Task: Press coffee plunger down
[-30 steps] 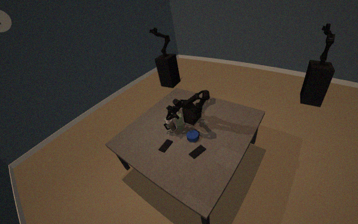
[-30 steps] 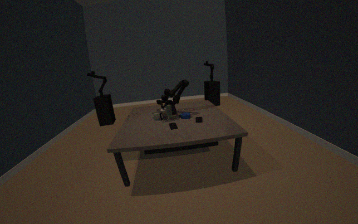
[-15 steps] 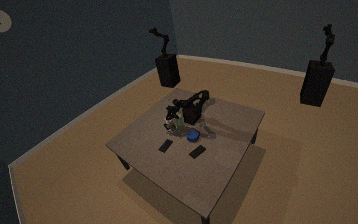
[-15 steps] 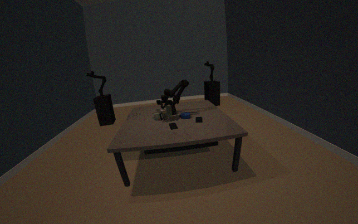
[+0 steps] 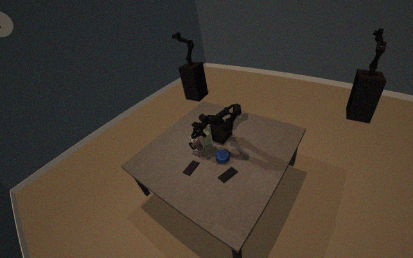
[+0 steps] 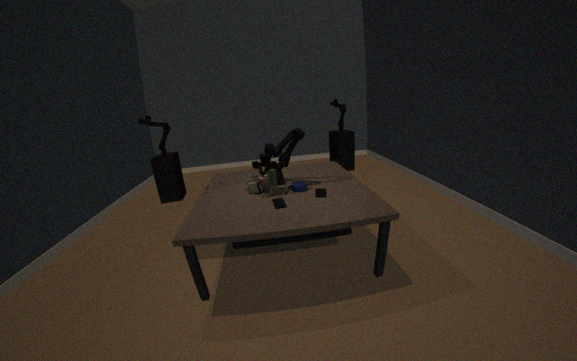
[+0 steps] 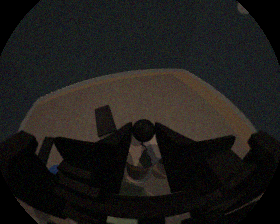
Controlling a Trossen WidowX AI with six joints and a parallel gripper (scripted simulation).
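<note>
The coffee press lies 10 mm behind my gripper tip and 90 mm below it. Also, from my gripper tip: cup (90 mm behind, 80 mm to the right, 130 mm below); green carton (100 mm behind, 80 mm to the left, 90 mm below).
</note>
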